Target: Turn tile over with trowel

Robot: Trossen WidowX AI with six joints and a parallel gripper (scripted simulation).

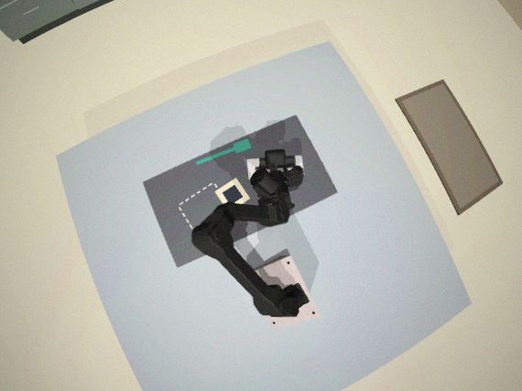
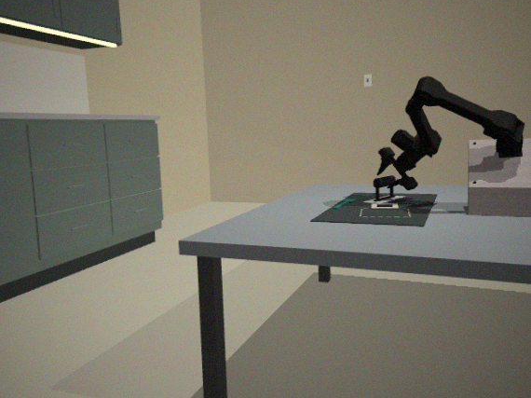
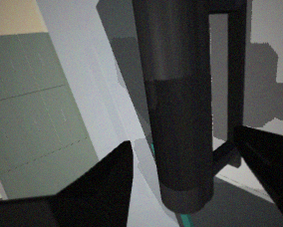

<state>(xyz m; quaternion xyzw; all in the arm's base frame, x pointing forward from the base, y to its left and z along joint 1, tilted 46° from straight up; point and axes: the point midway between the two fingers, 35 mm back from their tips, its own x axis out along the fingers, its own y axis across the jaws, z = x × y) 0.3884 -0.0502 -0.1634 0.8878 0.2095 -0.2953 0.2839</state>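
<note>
Right now my gripper tip is 20 mm past the tile, 170 mm to the right of it and 70 mm above it. The rest, counted from my gripper tip: teal trowel 130 mm ahead, 100 mm to the left, 70 mm below.
</note>
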